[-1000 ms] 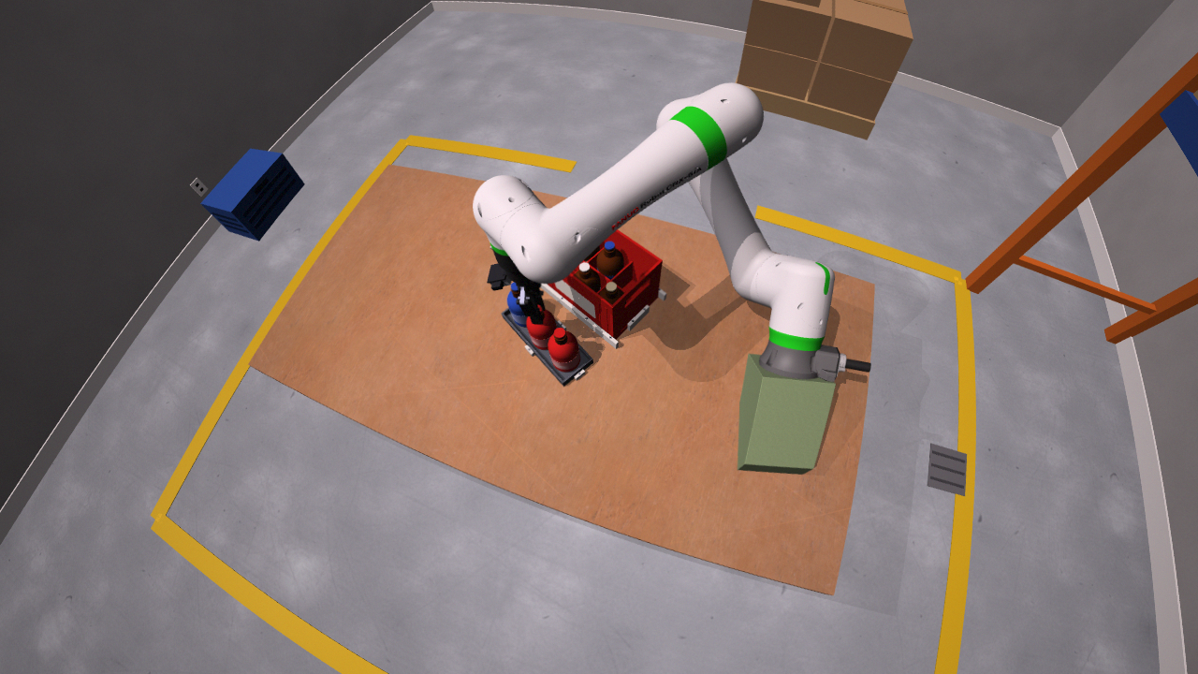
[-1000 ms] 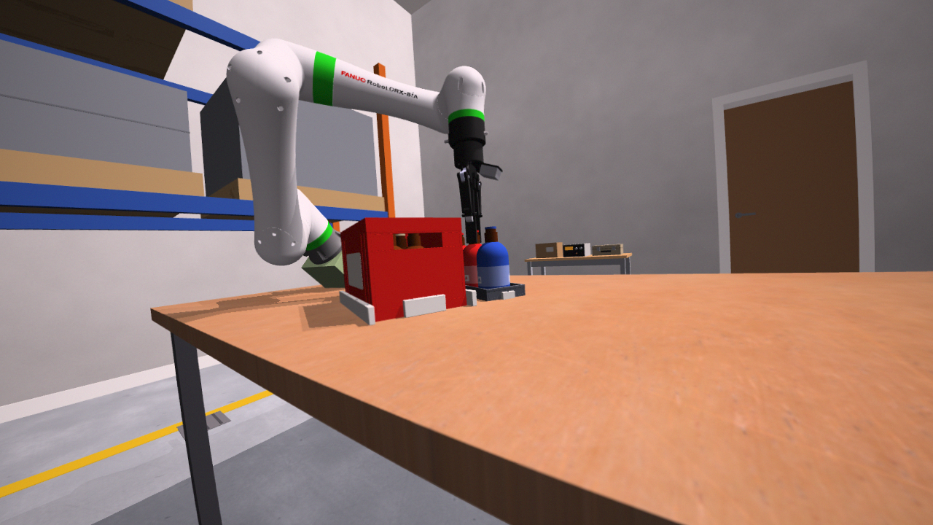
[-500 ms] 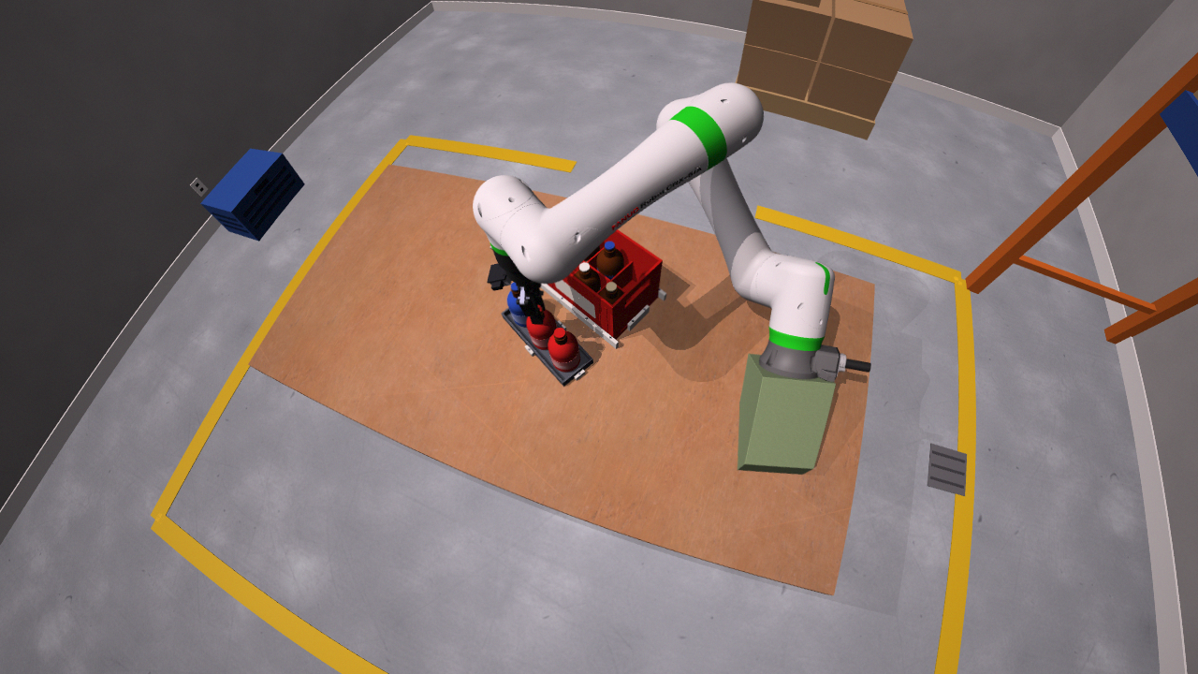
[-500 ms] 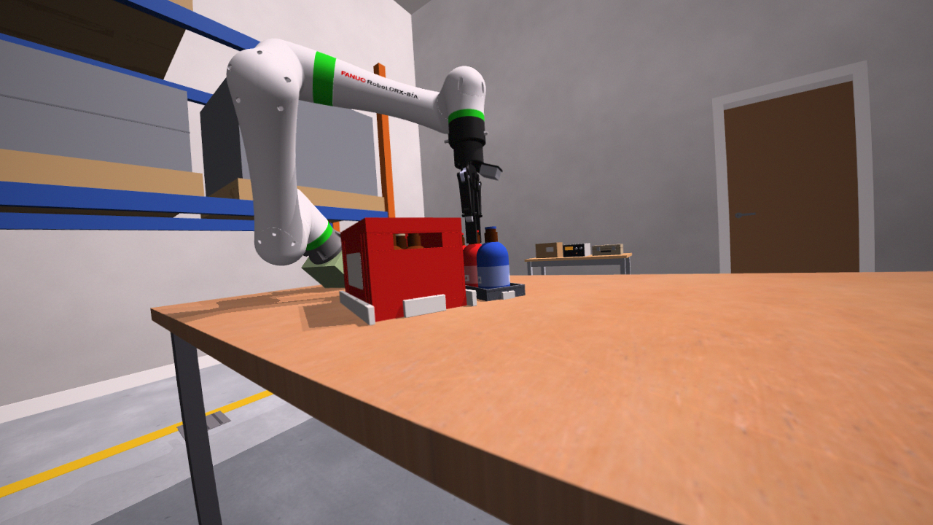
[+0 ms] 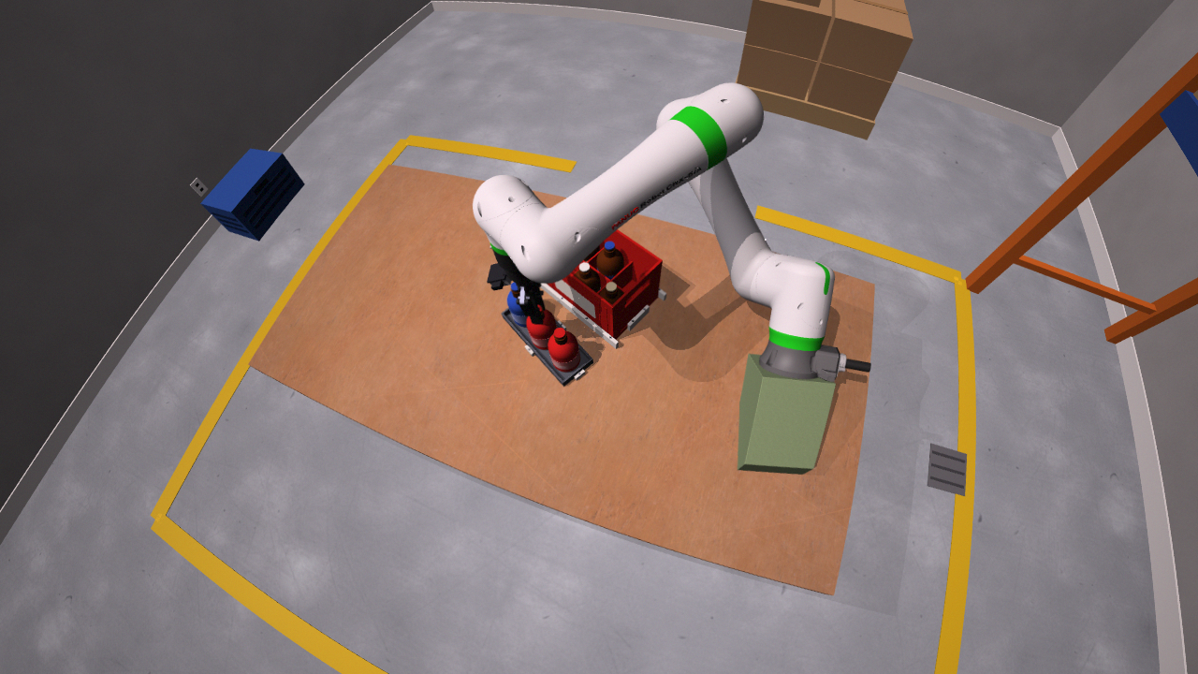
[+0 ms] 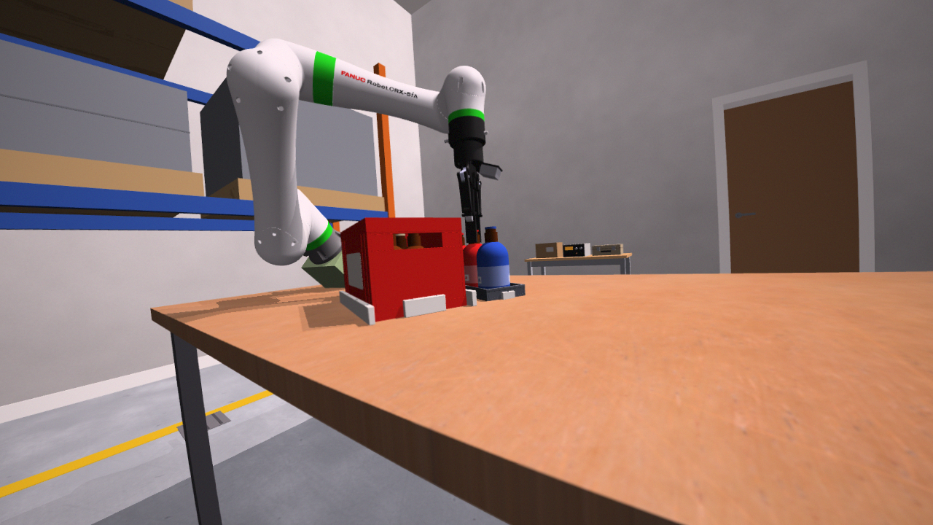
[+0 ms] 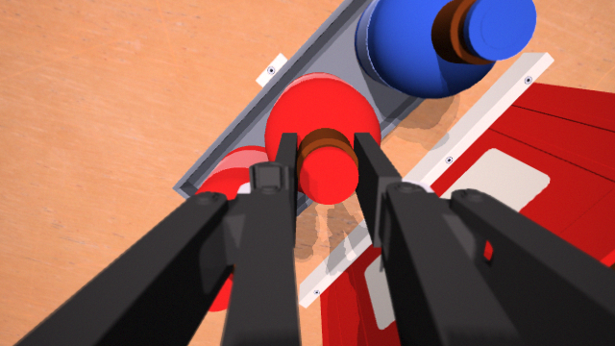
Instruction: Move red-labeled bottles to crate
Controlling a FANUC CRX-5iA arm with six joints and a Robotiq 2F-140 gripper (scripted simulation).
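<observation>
The blue-labeled bottle lies 8 cm ahead of my hand, 5 cm to the right of it and 8 cm below it. From my hand the other things lie so: grey tray 15 cm below; then red crate 9 cm behind, 19 cm to the right, 8 cm below.
</observation>
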